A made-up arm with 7 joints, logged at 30 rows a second.
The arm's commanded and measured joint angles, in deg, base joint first. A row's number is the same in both.
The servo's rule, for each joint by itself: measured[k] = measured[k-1] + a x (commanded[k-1-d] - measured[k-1]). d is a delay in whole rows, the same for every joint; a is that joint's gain. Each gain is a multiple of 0.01, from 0.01 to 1. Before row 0 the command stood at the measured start. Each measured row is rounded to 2 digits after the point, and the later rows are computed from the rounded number. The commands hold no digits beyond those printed.
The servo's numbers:
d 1
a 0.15 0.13 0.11 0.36 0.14 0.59 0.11
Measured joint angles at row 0:
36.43, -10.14, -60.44, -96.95, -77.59, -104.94, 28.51
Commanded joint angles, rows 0 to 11:
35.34, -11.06, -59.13, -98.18, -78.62, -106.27, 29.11
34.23, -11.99, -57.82, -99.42, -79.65, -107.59, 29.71
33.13, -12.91, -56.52, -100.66, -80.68, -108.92, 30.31
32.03, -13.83, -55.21, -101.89, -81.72, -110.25, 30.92
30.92, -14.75, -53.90, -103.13, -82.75, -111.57, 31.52
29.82, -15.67, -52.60, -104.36, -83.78, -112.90, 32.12
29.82, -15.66, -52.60, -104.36, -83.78, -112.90, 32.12
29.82, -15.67, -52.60, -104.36, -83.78, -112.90, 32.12
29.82, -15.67, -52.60, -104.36, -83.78, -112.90, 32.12
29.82, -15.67, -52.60, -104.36, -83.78, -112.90, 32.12
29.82, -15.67, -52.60, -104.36, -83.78, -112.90, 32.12
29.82, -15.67, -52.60, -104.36, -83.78, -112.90, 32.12
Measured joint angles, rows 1 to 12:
36.43, -10.14, -60.44, -96.95, -77.59, -104.94, 28.51
36.27, -10.26, -60.30, -97.39, -77.73, -105.72, 28.58
35.96, -10.48, -60.03, -98.12, -78.00, -106.82, 28.70
35.54, -10.80, -59.64, -99.03, -78.38, -108.06, 28.88
35.01, -11.19, -59.15, -100.06, -78.85, -109.35, 29.10
34.40, -11.65, -58.57, -101.17, -79.40, -110.66, 29.37
33.71, -12.17, -57.91, -102.32, -80.01, -111.98, 29.67
33.13, -12.62, -57.33, -103.05, -80.54, -112.52, 29.94
32.63, -13.02, -56.81, -103.52, -80.99, -112.74, 30.18
32.21, -13.36, -56.35, -103.82, -81.38, -112.83, 30.39
31.85, -13.66, -55.94, -104.01, -81.72, -112.87, 30.58
31.55, -13.92, -55.57, -104.14, -82.01, -112.89, 30.75

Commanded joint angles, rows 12 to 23:
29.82, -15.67, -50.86, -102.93, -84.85, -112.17, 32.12
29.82, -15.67, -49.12, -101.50, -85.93, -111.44, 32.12
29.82, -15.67, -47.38, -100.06, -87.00, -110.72, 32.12
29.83, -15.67, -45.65, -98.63, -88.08, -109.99, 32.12
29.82, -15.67, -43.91, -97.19, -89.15, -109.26, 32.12
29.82, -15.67, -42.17, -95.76, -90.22, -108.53, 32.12
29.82, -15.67, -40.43, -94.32, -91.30, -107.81, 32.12
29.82, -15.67, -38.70, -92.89, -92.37, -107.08, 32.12
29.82, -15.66, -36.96, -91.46, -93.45, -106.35, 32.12
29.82, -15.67, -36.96, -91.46, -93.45, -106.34, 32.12
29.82, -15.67, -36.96, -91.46, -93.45, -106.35, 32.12
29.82, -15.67, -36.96, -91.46, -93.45, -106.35, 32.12
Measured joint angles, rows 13 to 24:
31.29, -14.15, -55.24, -104.22, -82.26, -112.90, 30.90
31.07, -14.35, -54.76, -103.76, -82.62, -112.47, 31.03
30.88, -14.52, -54.14, -102.95, -83.08, -111.86, 31.15
30.72, -14.67, -53.40, -101.91, -83.63, -111.19, 31.26
30.59, -14.80, -52.55, -100.73, -84.25, -110.48, 31.35
30.47, -14.91, -51.60, -99.46, -84.94, -109.76, 31.43
30.37, -15.01, -50.56, -98.13, -85.68, -109.03, 31.51
30.29, -15.10, -49.45, -96.76, -86.47, -108.31, 31.58
30.22, -15.17, -48.27, -95.37, -87.30, -107.58, 31.64
30.16, -15.23, -47.03, -93.96, -88.16, -106.85, 31.69
30.11, -15.29, -45.92, -93.06, -88.90, -106.55, 31.74
30.07, -15.34, -44.93, -92.48, -89.54, -106.43, 31.78

